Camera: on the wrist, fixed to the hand. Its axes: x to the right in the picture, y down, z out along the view.
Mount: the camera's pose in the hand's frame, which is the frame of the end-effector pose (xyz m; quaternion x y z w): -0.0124 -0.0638 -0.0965 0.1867 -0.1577 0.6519 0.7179
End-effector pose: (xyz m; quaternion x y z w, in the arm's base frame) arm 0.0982 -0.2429 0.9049 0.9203 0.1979 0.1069 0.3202
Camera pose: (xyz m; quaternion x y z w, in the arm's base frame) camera 0.0370 -0.1498 0.9382 0.8663 -0.4884 0.1034 0.0196
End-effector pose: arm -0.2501 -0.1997 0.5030 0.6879 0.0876 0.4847 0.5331
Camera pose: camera -0.3046 -0.1185 0.4400 -0.7269 0.3791 -0.5706 0.0479
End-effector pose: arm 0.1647 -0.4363 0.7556 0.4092 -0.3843 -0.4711 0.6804
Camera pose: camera 0.2283 -0.4198 0.6596 0.0960 -0.7379 0.1126 0.6585
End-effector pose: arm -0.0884 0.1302 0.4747 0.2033 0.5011 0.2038 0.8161
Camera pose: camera -0.1722 0.0826 0.4096 0.6571 0.1366 0.5527 0.4941
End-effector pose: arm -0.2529 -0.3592 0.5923 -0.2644 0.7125 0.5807 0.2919
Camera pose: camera -0.2092 -0.4653 0.5733 -0.4207 -0.7462 -0.5158 0.0073
